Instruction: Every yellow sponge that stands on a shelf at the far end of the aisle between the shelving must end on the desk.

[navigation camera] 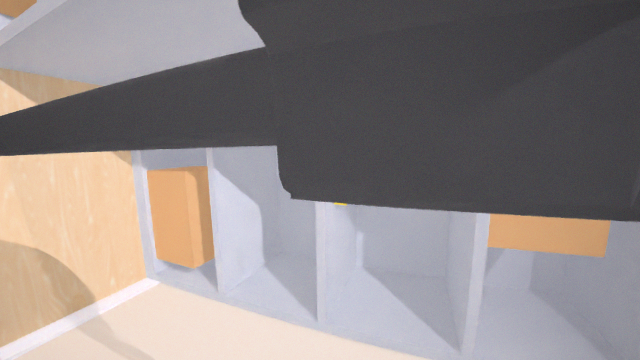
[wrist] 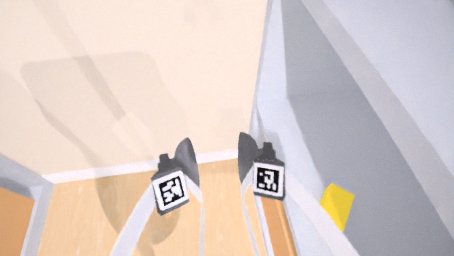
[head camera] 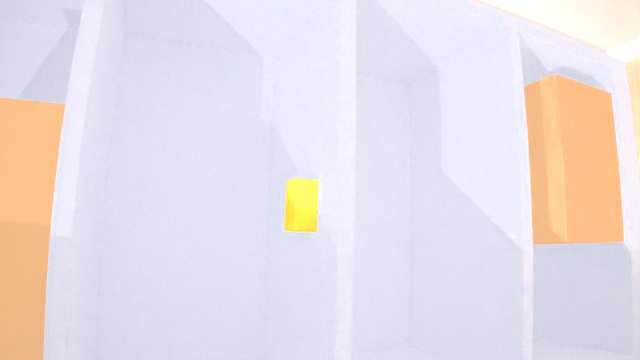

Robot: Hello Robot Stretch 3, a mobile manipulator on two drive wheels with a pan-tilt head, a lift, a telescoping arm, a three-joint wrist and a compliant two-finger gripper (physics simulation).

Note:
I see my gripper (wrist: 216, 152) and a shelving unit (head camera: 180, 132).
The shelving unit is seen too in the navigation camera view (navigation camera: 378, 275) and in the wrist view (wrist: 352, 100).

